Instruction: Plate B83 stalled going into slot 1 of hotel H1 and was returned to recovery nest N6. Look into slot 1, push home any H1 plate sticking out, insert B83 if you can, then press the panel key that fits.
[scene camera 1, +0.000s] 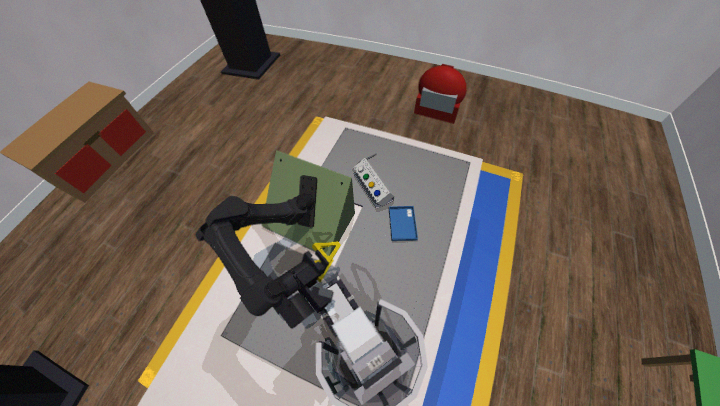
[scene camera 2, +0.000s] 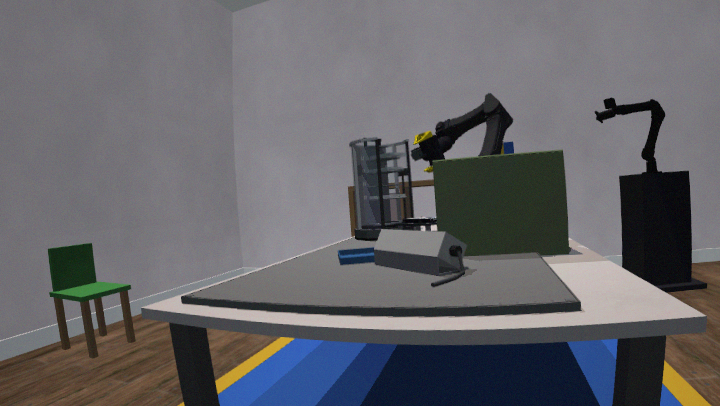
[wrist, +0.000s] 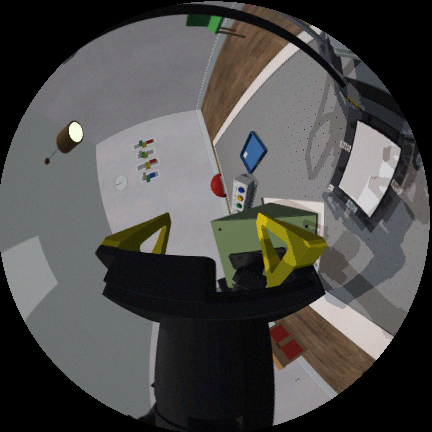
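Nothing is held in my gripper (scene camera 1: 335, 251), which is open. The wrist view shows me the gripper (wrist: 213, 216) too.
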